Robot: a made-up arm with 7 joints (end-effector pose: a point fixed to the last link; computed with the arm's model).
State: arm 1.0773 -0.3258 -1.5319 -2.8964 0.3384 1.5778 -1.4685
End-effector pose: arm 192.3 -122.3 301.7 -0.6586 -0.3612 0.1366 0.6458
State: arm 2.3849 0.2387 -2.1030 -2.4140 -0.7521 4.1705 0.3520
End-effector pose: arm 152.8 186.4 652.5 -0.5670 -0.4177 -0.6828 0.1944
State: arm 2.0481 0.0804 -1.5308 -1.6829 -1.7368 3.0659 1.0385
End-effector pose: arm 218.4 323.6 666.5 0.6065 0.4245 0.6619 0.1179
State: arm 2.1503 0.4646 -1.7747 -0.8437 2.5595 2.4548 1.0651
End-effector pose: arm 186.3 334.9 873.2 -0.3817 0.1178 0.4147 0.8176
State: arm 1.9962 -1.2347 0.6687 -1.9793 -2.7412 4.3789 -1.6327
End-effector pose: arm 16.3 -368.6 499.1 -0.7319 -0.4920 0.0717 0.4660
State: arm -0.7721 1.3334 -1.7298 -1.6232 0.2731 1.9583 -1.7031
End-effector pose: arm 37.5 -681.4 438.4 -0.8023 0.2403 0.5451 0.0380
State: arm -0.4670 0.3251 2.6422 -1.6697 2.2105 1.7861 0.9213
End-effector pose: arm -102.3 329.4 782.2 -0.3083 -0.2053 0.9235 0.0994
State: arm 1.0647 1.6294 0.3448 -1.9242 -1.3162 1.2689 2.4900
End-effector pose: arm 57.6 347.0 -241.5 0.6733 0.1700 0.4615 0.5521
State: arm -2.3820 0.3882 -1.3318 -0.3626 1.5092 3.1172 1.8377
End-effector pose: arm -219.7 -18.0 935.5 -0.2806 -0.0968 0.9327 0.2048
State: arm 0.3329 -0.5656 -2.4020 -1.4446 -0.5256 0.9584 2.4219
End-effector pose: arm -443.1 -441.8 443.7 -0.5579 -0.7033 -0.4140 0.1507
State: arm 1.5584 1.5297 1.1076 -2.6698 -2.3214 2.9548 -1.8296
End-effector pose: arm -196.4 181.1 246.1 0.8366 0.0490 -0.2956 0.4586
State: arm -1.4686 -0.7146 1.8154 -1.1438 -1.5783 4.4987 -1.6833
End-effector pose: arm 110.0 428.6 599.4 -0.7999 0.3946 0.2620 0.3685
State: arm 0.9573 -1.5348 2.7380 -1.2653 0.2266 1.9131 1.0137
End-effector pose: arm -533.9 -455.9 -130.8 0.1954 0.8895 0.3887 0.1396
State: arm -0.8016 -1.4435 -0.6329 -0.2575 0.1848 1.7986 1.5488
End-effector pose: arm -628.1 563.8 404.9 0.1818 0.1508 -0.9005 0.3652
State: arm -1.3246 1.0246 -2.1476 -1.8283 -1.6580 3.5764 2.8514
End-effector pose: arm -209.5 -418.1 497.4 -0.1249 -0.7083 0.0870 0.6893
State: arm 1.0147 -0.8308 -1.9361 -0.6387 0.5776 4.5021 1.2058
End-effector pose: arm -187.5 -440.6 596.9 0.6223 0.0730 -0.7742 0.0894
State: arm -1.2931 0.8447 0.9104 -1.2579 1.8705 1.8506 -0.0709
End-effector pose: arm 490.7 -544.3 412.5 -0.2591 0.2900 -0.2263 0.8931
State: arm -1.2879 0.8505 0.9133 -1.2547 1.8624 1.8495 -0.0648
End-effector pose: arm 494.3 -542.9 410.7 -0.2605 0.2894 -0.2205 0.8943
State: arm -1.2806 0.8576 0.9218 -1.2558 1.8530 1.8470 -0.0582
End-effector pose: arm 500.7 -538.0 408.2 -0.2617 0.2872 -0.2101 0.8972
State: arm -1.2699 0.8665 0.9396 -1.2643 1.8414 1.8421 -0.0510
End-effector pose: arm 511.6 -527.0 404.9 -0.2628 0.2822 -0.1920 0.9024
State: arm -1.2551 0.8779 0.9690 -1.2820 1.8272 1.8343 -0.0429
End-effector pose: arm 527.5 -508.2 400.7 -0.2635 0.2737 -0.1642 0.9103
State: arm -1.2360 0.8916 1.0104 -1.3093 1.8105 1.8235 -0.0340
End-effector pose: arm 547.5 -480.7 396.4 -0.2638 0.2609 -0.1262 0.9200
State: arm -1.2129 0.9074 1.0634 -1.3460 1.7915 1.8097 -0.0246
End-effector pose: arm 569.8 -443.9 393.0 -0.2636 0.2431 -0.0786 0.9302
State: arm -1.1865 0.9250 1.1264 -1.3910 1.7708 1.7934 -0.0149
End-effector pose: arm 592.0 -398.5 391.4 -0.2626 0.2202 -0.0228 0.9392
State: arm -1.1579 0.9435 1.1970 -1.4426 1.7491 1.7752 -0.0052
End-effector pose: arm 611.0 -346.3 392.7 -0.2610 0.1924 0.0388 0.9452
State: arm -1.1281 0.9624 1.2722 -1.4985 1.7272 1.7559 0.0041
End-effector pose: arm 624.6 -290.0 397.2 -0.2586 0.1605 0.1032 0.9469
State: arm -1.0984 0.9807 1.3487 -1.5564 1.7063 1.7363 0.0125
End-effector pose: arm 631.2 -232.8 404.9 -0.2556 0.1258 0.1671 0.9439
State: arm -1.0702 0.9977 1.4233 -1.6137 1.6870 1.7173 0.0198
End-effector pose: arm 630.8 -178.3 415.0 -0.2520 0.0900 0.2274 0.9363
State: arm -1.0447 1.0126 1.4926 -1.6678 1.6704 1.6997 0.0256
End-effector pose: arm 624.3 -129.5 426.5 -0.2481 0.0554 0.2813 0.9253
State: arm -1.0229 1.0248 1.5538 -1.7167 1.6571 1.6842 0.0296
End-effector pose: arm 613.8 -88.3 438.0 -0.2443 0.0239 0.3271 0.9126
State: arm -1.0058 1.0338 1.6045 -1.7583 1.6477 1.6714 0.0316
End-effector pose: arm 601.8 -56.1 448.3 -0.2408 -0.0026 0.3632 0.9000
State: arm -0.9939 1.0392 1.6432 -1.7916 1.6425 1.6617 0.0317
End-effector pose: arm 590.3 -32.6 456.6 -0.2380 -0.0226 0.3896 0.8894
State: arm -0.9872 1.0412 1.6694 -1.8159 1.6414 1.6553 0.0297
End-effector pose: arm 581.0 -17.4 462.5 -0.2359 -0.0358 0.4064 0.8820
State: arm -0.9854 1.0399 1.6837 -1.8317 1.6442 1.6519 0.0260
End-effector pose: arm 574.7 -9.2 465.9 -0.2346 -0.0421 0.4147 0.8782
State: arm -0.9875 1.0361 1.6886 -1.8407 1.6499 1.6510 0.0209
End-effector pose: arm 571.2 -6.4 467.3 -0.2340 -0.0431 0.4162 0.8776
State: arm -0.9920 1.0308 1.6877 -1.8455 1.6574 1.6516 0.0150
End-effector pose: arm 569.5 -6.8 467.5 -0.2337 -0.0407 0.4137 0.8790
